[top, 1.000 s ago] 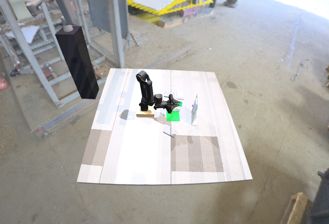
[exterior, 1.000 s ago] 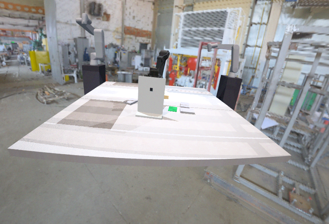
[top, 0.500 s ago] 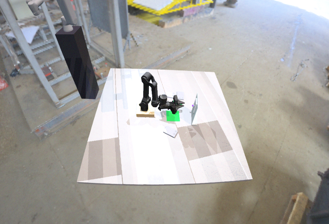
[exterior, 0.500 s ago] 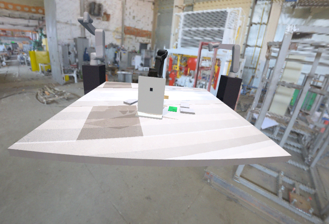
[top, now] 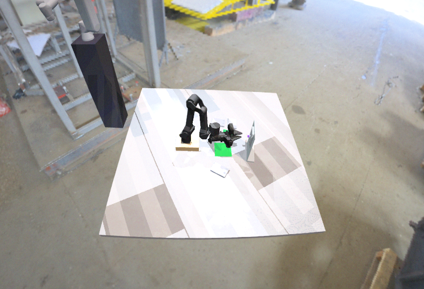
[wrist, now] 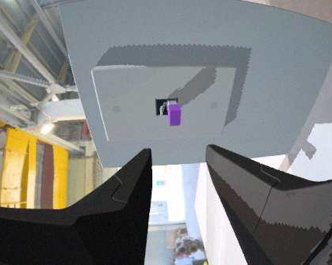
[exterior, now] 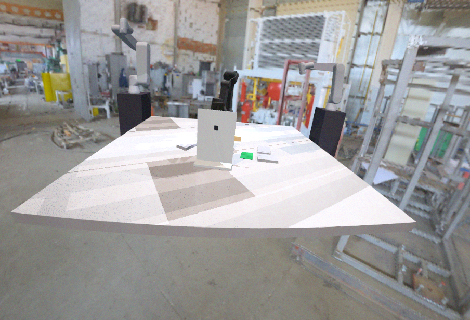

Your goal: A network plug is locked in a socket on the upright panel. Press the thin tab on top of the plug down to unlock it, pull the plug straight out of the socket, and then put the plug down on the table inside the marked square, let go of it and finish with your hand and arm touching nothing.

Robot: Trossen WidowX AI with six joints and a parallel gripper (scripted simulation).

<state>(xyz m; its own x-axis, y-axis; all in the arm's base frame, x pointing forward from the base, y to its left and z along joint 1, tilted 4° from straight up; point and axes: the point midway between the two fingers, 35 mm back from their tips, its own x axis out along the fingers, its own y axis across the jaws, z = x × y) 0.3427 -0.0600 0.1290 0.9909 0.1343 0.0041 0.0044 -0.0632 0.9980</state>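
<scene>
The purple plug lies 5 cm ahead of my gripper tip and 1 cm to the right of it. Also, from my gripper tip: green marked square: 11 cm behind, 1 cm to the left, 17 cm below; white upright panel: 7 cm ahead, 1 cm to the right, 6 cm below.
</scene>
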